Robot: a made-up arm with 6 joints. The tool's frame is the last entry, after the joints. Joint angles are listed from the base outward.
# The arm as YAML. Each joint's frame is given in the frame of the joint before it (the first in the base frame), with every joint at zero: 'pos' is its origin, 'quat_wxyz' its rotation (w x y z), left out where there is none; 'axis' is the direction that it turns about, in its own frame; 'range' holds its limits. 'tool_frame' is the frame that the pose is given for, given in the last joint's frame.
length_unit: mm
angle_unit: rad
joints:
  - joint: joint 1
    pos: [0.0, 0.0, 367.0]
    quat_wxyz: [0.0, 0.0, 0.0, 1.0]
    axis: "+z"
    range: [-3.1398, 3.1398]
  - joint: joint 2
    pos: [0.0, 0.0, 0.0]
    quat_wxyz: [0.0, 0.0, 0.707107, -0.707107]
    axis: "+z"
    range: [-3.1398, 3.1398]
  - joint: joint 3
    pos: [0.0, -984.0, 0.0]
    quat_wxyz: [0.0, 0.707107, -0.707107, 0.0]
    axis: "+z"
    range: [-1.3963, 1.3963]
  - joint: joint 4
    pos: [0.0, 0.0, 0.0]
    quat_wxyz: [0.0, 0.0, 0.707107, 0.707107]
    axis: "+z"
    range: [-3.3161, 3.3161]
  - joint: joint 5
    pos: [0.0, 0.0, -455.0]
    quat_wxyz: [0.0, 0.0, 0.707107, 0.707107]
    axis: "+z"
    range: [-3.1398, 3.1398]
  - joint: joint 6
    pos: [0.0, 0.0, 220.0]
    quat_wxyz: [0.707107, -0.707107, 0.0, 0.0]
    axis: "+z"
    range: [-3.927, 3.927]
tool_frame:
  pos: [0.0, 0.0, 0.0]
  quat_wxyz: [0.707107, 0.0, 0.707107, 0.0]
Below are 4 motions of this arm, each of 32 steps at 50 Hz.
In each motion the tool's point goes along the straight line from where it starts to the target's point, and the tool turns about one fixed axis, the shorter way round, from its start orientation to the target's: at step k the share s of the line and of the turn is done. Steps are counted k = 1, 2, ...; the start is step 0. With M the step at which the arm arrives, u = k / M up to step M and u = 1 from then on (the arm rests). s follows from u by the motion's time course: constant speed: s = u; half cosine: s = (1 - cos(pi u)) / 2; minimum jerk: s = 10 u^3 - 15 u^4 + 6 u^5.
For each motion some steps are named. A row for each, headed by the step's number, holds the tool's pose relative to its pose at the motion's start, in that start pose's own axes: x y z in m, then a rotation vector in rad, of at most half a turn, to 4 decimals.
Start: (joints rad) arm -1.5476 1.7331 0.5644 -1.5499 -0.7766 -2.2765
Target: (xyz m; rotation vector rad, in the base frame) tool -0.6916 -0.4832 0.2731 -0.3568 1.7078 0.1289
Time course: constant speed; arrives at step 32
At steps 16, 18, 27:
16: -0.4970 0.0738 0.0901 0.3150 0.3206 0.3490
18: -0.5591 0.0830 0.1014 0.3544 0.3607 0.3926
27: -0.8386 0.1245 0.1521 0.5316 0.5410 0.5889

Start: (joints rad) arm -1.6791 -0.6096 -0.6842 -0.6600 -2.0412 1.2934
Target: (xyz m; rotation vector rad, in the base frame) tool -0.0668 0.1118 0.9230 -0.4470 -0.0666 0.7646
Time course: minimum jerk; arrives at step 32
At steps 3, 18, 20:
3: 0.0007 -0.0005 0.0003 -0.0094 -0.0045 0.0019
18: 0.0611 -0.0401 0.0279 -0.8091 -0.3913 0.1652
20: 0.0719 -0.0472 0.0328 -0.9520 -0.4604 0.1944

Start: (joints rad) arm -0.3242 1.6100 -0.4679 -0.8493 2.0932 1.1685
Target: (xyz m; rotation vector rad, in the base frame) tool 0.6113 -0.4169 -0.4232 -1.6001 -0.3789 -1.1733
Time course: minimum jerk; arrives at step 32
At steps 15, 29, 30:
15: 0.0165 0.1969 0.0044 0.1380 -0.1946 -0.3450
29: 0.0370 0.4428 0.0099 0.3103 -0.4376 -0.7757
30: 0.0372 0.4450 0.0100 0.3119 -0.4397 -0.7796

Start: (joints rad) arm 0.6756 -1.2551 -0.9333 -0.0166 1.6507 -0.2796
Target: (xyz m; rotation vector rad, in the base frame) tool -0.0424 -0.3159 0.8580 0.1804 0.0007 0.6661
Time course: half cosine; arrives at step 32
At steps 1, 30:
1: -0.0002 -0.0002 -0.0006 -0.0002 0.0045 -0.0010
30: -0.0642 -0.0739 -0.2548 -0.1018 1.8518 -0.4164

